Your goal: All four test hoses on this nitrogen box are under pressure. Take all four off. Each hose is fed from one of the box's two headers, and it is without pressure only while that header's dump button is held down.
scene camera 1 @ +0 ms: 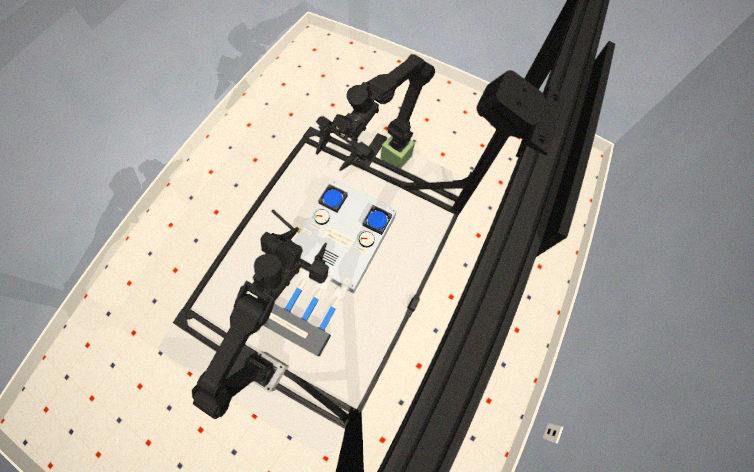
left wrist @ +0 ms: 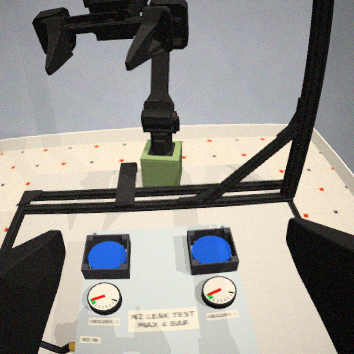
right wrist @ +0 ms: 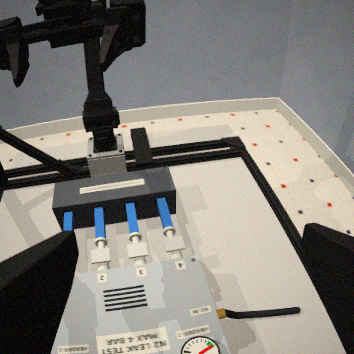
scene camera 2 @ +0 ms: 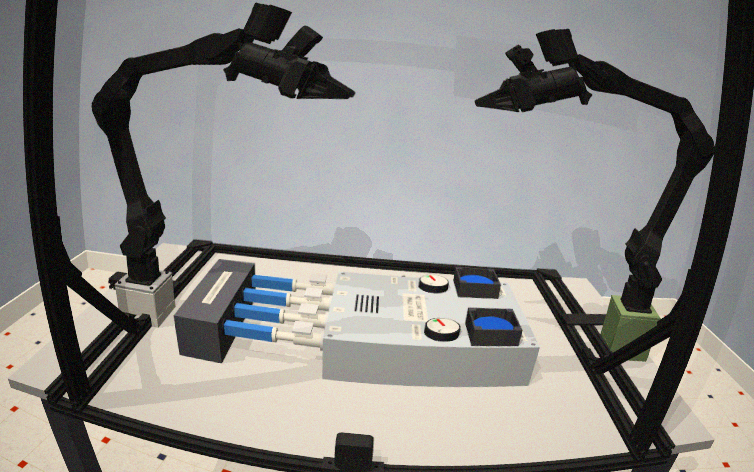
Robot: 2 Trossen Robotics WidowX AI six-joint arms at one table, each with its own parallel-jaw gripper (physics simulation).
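Places are measured from the left arm's base along level axes (x ahead, y left, z up), in centimetres.
Pixels of known places: left gripper, fingertip midpoint: (scene camera 1: 312, 235) (left wrist: 176, 238) (right wrist: 57, 75) (scene camera 2: 352, 95); right gripper, fingertip midpoint: (scene camera 1: 327, 162) (left wrist: 84, 68) (right wrist: 192, 241) (scene camera 2: 475, 103); left arm's base, origin of the base link: (scene camera 1: 264, 371) (right wrist: 104, 144) (scene camera 2: 143, 278); right arm's base, origin of the base link: (scene camera 1: 398, 143) (left wrist: 161, 148) (scene camera 2: 635, 306).
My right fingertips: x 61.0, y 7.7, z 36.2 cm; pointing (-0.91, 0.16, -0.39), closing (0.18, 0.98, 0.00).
Ahead of a thing's pixels: the offset from my right fingertips to its top centre. "spot": to the spot under its first point.
The pale grey nitrogen box (scene camera 1: 356, 267) (scene camera 2: 428, 361) (left wrist: 155, 280) lies on the table. Four blue-sleeved hoses (scene camera 2: 272, 281) (scene camera 2: 265, 296) (scene camera 2: 257, 312) (scene camera 2: 249, 330) meet its white couplings. In scene camera 1, my left arm hides one. Two blue dump buttons (scene camera 2: 477, 279) (scene camera 2: 493, 323) (left wrist: 107, 255) (left wrist: 211, 250) sit in black square guards. The gauges (left wrist: 104, 297) (left wrist: 219, 291) have red needles by green marks. My left gripper (scene camera 1: 310, 238) (scene camera 2: 353, 94) (right wrist: 57, 75) is open and empty, high above the box. My right gripper (scene camera 1: 331, 159) (scene camera 2: 476, 102) (left wrist: 84, 68) is open and empty, high beyond the button end.
A dark block (scene camera 2: 197, 339) (right wrist: 115, 181) with a pale label strip stands at the hoses' far ends. A black supply line @(spot: dx -10.0, dy +18.5, dz -42.8 cm) (right wrist: 265, 312) leaves the box's side. A black frame @(spot: dx -18.6, dy +32.0, dz -42.2 cm) (scene camera 1: 244, 222) (scene camera 2: 361, 260) surrounds the work area, with uprights and a tall beam (scene camera 1: 472, 311).
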